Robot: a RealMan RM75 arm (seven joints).
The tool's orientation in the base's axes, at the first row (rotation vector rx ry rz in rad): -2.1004 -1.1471 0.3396
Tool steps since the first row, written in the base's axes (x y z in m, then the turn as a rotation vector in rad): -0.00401 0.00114 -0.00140 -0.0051 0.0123 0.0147; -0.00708 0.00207 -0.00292 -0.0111 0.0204 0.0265; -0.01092 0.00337 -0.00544 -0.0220 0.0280 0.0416; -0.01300 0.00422 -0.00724 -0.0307 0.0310 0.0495; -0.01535 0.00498 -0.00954 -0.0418 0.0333 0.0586; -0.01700 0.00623 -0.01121 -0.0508 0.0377 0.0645
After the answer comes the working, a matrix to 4 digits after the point.
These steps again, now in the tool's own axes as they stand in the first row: -0.00151 -0.00195 0.00364 0.0086 -0.0177 -0.0022; -0.00266 -0.00316 0.00677 0.0129 -0.0326 -0.0037; -0.00405 -0.00429 0.01120 0.0144 -0.0526 -0.0052; -0.00473 -0.00465 0.01397 0.0127 -0.0646 -0.0049; -0.00568 -0.00480 0.01721 0.0091 -0.0787 -0.0045; -0.00578 -0.00513 0.01984 0.0082 -0.0900 -0.0019
The tool's axes in the first row as the columns of a matrix, in the base's axes (rounded; the answer above uses it unrounded):
0.5716 0.6281 -0.5280
0.8143 -0.3550 0.4592
0.1010 -0.6924 -0.7144

